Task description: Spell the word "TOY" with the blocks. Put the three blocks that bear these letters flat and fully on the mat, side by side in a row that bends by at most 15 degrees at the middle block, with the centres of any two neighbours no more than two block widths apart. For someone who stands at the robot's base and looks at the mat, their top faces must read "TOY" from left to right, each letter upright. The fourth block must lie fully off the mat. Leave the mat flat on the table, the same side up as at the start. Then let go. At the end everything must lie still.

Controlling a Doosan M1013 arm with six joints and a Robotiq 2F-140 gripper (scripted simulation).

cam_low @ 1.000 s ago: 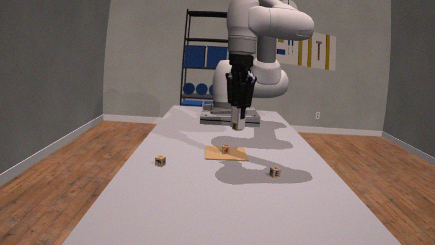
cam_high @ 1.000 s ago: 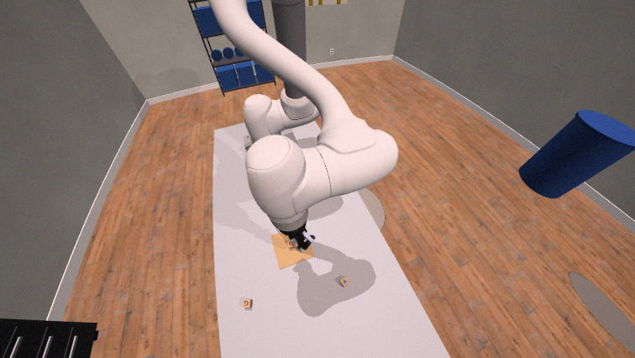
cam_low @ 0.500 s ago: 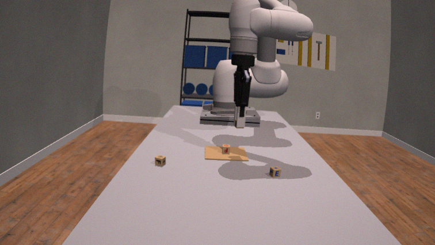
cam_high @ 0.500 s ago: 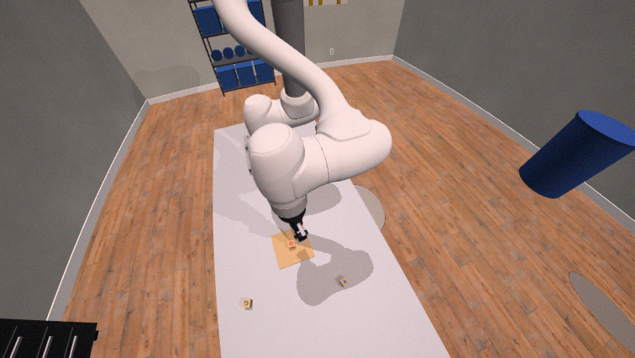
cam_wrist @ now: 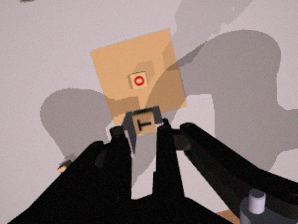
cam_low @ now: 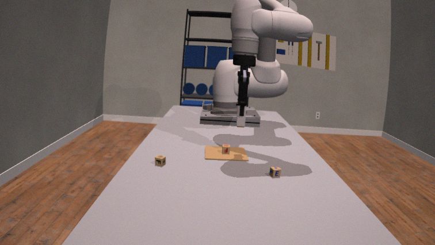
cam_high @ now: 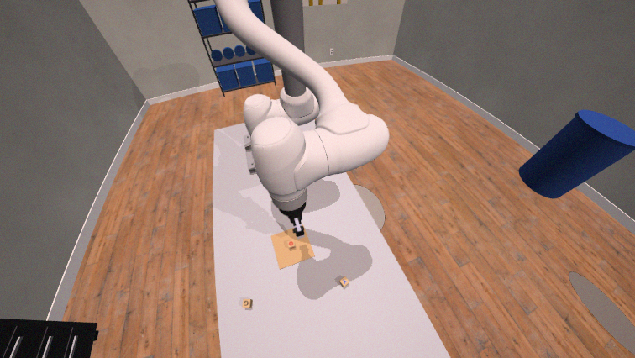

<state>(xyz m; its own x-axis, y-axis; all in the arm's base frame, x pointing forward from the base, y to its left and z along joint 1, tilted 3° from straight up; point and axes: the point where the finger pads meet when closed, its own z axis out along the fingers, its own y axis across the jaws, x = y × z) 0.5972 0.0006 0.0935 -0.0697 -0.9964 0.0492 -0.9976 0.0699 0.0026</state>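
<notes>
The tan mat is 13 cm below my hand and 4 cm to the right of it. From my hand the other things lie so: T block (3 cm below).
</notes>
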